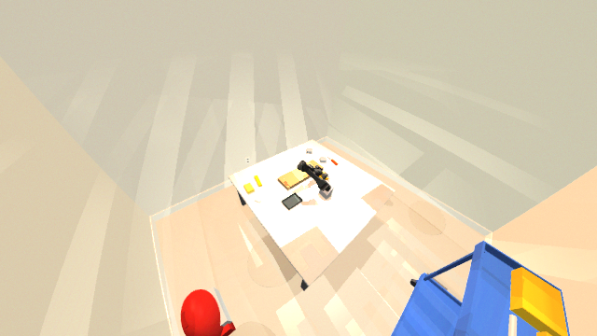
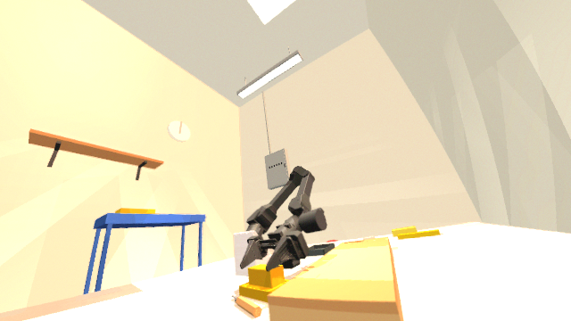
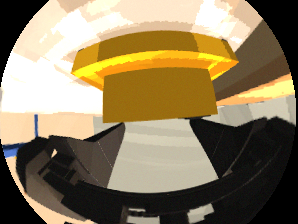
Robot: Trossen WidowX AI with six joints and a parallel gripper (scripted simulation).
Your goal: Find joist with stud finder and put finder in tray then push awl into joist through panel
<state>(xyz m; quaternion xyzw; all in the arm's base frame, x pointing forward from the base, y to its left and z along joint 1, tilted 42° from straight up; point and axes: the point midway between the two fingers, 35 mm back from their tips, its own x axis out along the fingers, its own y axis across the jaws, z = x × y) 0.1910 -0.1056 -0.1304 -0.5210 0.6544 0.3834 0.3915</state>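
Now: the orange stud finder 30 mm to the left of my gripper tip, 20 mm below it and 20 mm ahead of it. From my gripper tip the other things lie so: awl: 50 mm below, 30 mm to the right, 20 mm behind; dark tray: 510 mm to the left, 50 mm below, 40 mm behind.
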